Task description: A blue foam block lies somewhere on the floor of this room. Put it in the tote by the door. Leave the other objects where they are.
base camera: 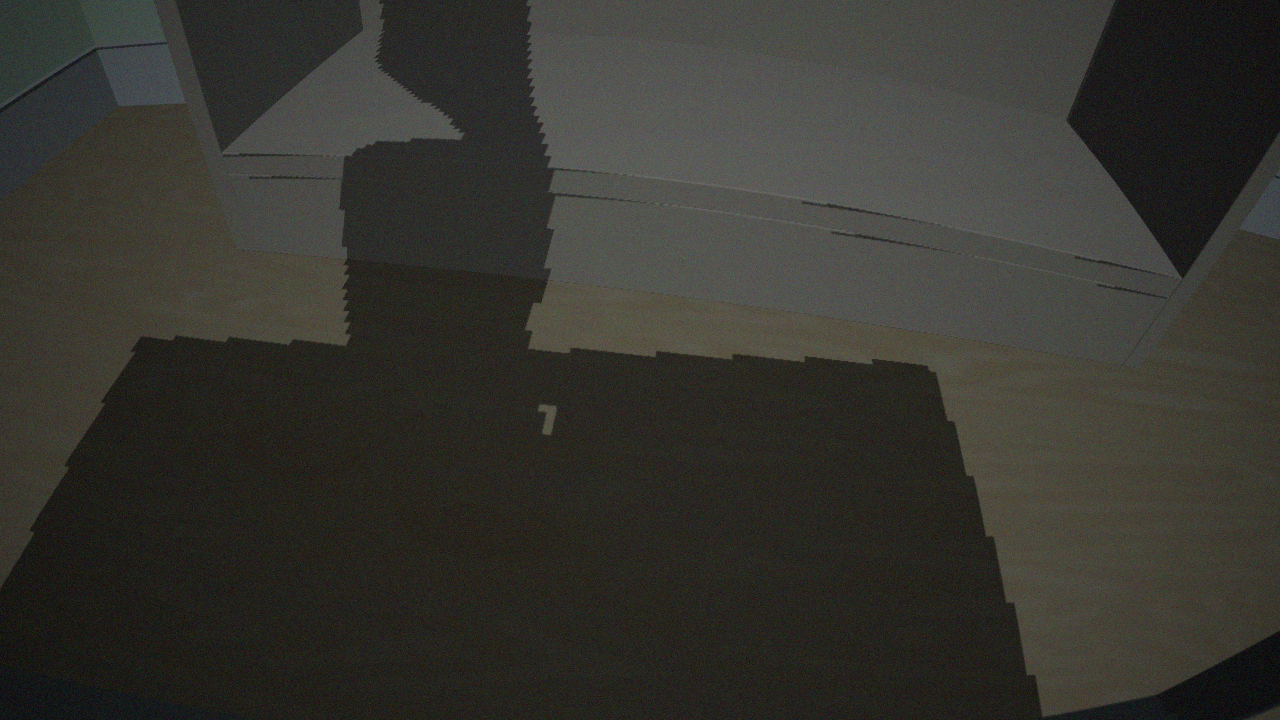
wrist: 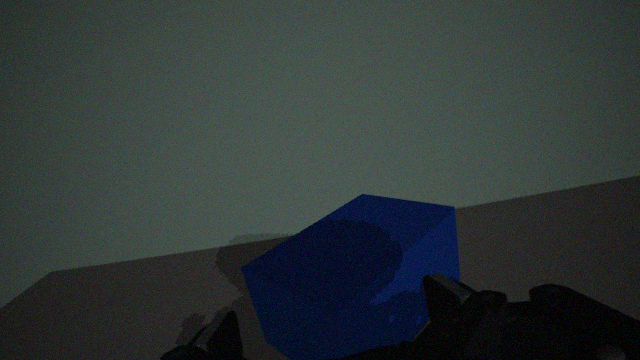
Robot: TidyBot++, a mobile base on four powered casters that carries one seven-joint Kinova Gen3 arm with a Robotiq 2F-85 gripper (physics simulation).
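Frame: origin at the arm's base, x back, y right, z up, level; centimetres.
Seen in the pictures: gripper, fingertip midpoint: (wrist: 333, 315).
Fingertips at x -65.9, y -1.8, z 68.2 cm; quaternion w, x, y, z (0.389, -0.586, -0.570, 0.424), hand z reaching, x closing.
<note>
A point is followed by its place in that frame.
The blue foam block (wrist: 349, 265) {x -65.5, y -0.7, z 70.9 cm} shows in the wrist view, low and centre. It lies tilted on a grey surface (wrist: 513, 242) {x -70.8, y 9.8, z 66.3 cm} with a plain grey-green wall behind. My gripper (wrist: 333, 315) {x -65.9, y -1.8, z 68.2 cm} is open. Its two dark fingers stand wide apart at the bottom edge, one on each side of the block, and do not grip it. The grey tote (base camera: 795, 268) {x -48.3, y 13.8, z -35.5 cm} fills the top of the base camera view, with its front wall facing me and dark inner side walls. The block and my arm do not show in the base camera view; only my shadow (base camera: 449, 218) {x -51.6, y -11.1, z -34.7 cm} falls across the tote's front wall.
Tan wooden floor (base camera: 1091, 475) {x -33.0, y 35.3, z -39.6 cm} lies in front of the tote, largely covered by my base's dark shadow (base camera: 498, 554) {x -28.0, y -4.8, z -39.6 cm}. A green room wall with a grey skirting (base camera: 53, 60) {x -82.1, y -71.8, z -29.7 cm} stands at the far left.
</note>
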